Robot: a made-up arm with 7 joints. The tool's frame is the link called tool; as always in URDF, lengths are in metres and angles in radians. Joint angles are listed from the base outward.
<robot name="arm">
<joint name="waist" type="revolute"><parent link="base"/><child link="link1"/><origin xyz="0.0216 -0.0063 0.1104" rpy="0 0 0"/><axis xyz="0.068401 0.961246 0.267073"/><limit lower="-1.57" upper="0.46"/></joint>
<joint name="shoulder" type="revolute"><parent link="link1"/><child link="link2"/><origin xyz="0.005 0.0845 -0.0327" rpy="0 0 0"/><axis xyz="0.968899 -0.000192 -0.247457"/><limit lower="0" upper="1.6"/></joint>
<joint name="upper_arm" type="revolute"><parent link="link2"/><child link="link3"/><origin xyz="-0.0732 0.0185 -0.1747" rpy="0 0 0"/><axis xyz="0.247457 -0.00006 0.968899"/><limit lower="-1.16" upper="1.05"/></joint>
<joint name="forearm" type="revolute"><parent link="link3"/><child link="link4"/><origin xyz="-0.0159 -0.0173 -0.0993" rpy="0 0 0"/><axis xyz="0.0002 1 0.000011"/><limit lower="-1.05" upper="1.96"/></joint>
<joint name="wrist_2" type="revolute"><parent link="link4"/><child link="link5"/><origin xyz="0.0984 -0.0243 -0.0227" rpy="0 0 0"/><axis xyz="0.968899 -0.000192 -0.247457"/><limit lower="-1.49" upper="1.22"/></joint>
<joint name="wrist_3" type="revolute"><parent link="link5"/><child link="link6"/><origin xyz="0.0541 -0.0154 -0.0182" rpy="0 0 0"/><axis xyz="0.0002 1 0.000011"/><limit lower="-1.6" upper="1.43"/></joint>
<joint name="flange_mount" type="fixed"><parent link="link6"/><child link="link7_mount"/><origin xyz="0.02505 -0.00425 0.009" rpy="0 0 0"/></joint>
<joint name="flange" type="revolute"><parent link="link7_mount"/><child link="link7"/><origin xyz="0.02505 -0.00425 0.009" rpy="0 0 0"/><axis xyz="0.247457 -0.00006 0.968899"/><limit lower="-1.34" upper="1.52"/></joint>
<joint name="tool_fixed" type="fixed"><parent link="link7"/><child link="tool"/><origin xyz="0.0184 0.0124 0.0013" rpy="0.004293 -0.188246 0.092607"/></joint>
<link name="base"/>
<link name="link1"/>
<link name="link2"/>
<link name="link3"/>
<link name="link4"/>
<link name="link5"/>
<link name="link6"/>
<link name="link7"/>
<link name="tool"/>
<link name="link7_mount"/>
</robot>
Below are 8 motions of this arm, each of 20 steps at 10 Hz.
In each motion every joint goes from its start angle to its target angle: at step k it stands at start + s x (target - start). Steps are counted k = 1, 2, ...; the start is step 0. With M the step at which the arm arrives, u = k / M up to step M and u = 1 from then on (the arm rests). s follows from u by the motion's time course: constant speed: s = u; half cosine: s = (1 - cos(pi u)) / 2; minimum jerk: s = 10 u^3 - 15 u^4 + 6 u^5.
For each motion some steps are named. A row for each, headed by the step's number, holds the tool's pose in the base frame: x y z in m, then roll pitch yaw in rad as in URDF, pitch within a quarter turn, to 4 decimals.
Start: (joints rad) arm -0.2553 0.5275 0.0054 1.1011 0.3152 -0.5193 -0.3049
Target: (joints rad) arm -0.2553 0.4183 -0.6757 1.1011 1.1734 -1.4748 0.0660
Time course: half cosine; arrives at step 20
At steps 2, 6, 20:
2: 0.1655 0.2315 -0.3315 0.5099 0.3708 -0.4092
6: 0.1448 0.1980 -0.3374 0.5330 0.3304 -0.6962
20: 0.0154 0.1341 -0.3269 0.3308 -0.1624 -1.9188

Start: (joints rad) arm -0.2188 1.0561 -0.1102 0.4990 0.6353 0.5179 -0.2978
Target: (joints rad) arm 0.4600 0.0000 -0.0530 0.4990 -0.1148 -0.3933 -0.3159
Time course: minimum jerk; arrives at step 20
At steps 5, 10, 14, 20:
5: 0.1898 0.3610 -0.2252 1.5233 0.6450 0.3276
10: 0.0607 0.2165 -0.3180 0.5199 0.6827 -0.2455
14: -0.0316 0.0963 -0.3137 -0.0335 0.4313 -0.2111
20: -0.0645 0.0463 -0.2942 -0.2042 0.3396 -0.0361

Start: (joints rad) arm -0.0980 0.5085 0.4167 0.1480 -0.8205 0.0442 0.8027
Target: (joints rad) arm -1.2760 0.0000 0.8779 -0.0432 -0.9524 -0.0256 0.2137
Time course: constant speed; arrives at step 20
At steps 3, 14, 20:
3: 0.2356 0.2737 -0.1389 -0.3907 -0.1170 1.3060
14: 0.3714 0.1979 0.0047 -1.3883 -0.2066 1.2149
20: 0.3998 0.1514 0.1005 -1.9083 -0.2690 1.2377

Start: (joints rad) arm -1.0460 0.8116 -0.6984 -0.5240 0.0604 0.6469 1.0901
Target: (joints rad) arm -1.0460 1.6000 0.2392 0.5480 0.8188 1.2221 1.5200
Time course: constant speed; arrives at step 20
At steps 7, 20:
7: 0.3751 0.1821 0.0719 -2.4922 -1.3664 -2.0174
20: 0.2534 0.4298 0.2629 -0.9265 -0.9867 -1.8206

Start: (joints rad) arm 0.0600 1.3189 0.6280 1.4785 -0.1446 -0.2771 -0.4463
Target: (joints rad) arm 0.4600 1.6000 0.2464 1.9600 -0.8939 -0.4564 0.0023
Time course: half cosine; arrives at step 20
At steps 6, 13, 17, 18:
6: 0.0152 0.5696 -0.0106 0.9976 0.0271 0.9061
13: -0.0573 0.5701 0.0921 1.2690 -0.3639 1.1254
17: -0.0733 0.5598 0.1451 1.4129 -0.5786 1.1298
18: -0.0747 0.5578 0.1527 1.4360 -0.6094 1.1239

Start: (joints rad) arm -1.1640 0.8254 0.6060 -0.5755 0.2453 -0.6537 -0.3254
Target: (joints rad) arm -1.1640 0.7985 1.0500 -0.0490 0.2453 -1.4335 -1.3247
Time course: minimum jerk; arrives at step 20
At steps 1, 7, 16, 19, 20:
1: 0.2363 0.1409 0.1709 3.0040 -0.2788 -2.0115
7: 0.2482 0.1611 0.1753 2.9242 -0.2324 -1.7722
16: 0.2821 0.2319 0.1628 2.7156 -0.1002 -1.0608
19: 0.2847 0.2377 0.1602 2.6993 -0.0896 -1.0046
20: 0.2848 0.2378 0.1601 2.6990 -0.0893 -1.0035

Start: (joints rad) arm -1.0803 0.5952 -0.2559 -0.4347 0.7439 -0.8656 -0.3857
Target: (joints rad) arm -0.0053 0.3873 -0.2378 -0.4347 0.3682 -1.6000 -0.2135
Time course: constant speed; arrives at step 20
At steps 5, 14, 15, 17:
5: 0.2348 0.0363 -0.0480 2.1383 0.0775 -2.2243
14: 0.1142 0.0649 -0.1200 1.9967 -0.3258 -2.4858
15: 0.0994 0.0674 -0.1242 1.9988 -0.3767 -2.5076
17: 0.0693 0.0717 -0.1303 2.0135 -0.4790 -2.5492

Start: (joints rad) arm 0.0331 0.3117 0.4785 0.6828 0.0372 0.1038 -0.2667
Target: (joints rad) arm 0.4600 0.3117 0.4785 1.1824 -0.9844 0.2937 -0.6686
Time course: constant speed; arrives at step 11
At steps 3, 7, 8, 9, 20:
3: 0.0076 0.2694 -0.3480 0.0773 0.7042 0.5690
7: -0.1109 0.2704 -0.3504 -0.1712 0.9061 0.7979
8: -0.1409 0.2689 -0.3464 -0.2126 0.9390 0.8757
9: -0.1708 0.2666 -0.3405 -0.2435 0.9636 0.9634
20: -0.2295 0.2600 -0.3230 -0.2756 0.9844 1.1654

